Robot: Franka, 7 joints.
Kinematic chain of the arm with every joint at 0, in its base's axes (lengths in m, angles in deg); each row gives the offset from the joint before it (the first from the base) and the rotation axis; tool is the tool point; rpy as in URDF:
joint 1: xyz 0 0 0.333 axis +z
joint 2: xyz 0 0 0 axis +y
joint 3: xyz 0 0 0.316 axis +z
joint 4: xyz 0.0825 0 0 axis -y
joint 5: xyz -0.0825 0 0.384 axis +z
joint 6: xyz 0 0 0 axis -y
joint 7: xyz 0.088 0 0 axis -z
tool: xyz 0 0 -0.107 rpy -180 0 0
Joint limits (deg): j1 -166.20..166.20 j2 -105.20..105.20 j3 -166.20..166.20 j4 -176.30..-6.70 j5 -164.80..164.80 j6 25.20..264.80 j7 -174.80..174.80
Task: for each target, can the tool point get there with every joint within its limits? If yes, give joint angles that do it. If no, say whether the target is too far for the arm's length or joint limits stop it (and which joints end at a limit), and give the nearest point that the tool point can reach.
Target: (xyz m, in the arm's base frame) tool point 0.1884 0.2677 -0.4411
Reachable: no: joint limits stop it (at a limit: joint 2) | nearest point 0.1850 0.2629 -0.3594 | short by 0.082 m
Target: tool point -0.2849 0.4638 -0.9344
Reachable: no: too far | nearest point -0.2122 0.3455 -0.3465 | short by 0.604 m
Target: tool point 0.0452 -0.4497 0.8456
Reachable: yes | joints -14.93 44.92 -136.13 -84.00 105.03 59.13 20.32
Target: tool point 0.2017 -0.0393 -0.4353
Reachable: no: joint limits stop it (at a limit: joint 2) | nearest point 0.2116 -0.0412 -0.3564 | short by 0.080 m
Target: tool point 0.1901 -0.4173 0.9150
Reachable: yes | joints 13.33 -21.47 -45.84 -80.56 -108.95 89.90 -49.98
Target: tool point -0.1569 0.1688 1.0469
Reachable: yes | joints 69.42 -19.53 23.87 -71.82 -22.42 226.78 38.04
